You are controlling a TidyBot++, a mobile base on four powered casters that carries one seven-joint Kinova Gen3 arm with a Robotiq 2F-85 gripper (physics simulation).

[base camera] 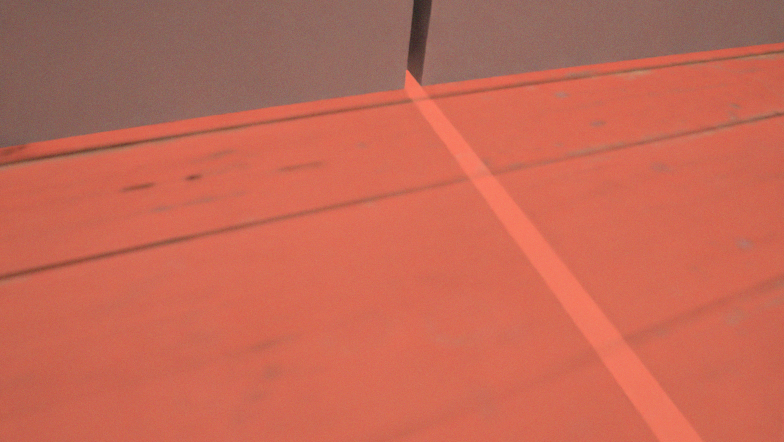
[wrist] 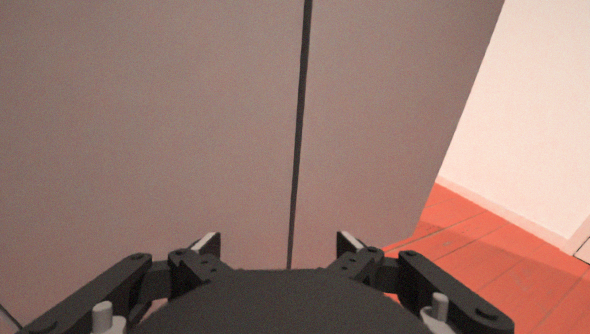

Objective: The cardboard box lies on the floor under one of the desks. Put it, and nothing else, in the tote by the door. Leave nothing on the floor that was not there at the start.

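Places are measured from the arm's base along level axes (x ahead, y left, z up), in centimetres.
Where they show: gripper, fingertip midpoint: (wrist: pixel 279 245).
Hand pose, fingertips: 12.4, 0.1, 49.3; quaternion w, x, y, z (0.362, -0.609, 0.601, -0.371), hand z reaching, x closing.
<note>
After its pixels a point has its place, as x, y, z.
My gripper (wrist: pixel 279 245) @(12.4, 0.1, 49.3) is open in the wrist view, with no object between its fingers. It faces a large grey-brown panel. The cardboard box does not show in the base camera view or the wrist view. The tote and the desks' undersides do not show either.
The grey-brown panel (base camera: pixel 192 60) @(60.4, 19.8, -32.3) (wrist: pixel 165 125) @(56.4, 30.5, 45.0) fills much of the wrist view and stands across the top of the base view, with a dark vertical gap. Red plank floor (base camera: pixel 329 285) @(35.6, 2.9, -39.6) (wrist: pixel 480 250) @(89.2, -135.1, -39.6) carries a bright light strip. A pale wall (wrist: pixel 530 115) @(138.5, -182.3, 42.1) stands at right.
</note>
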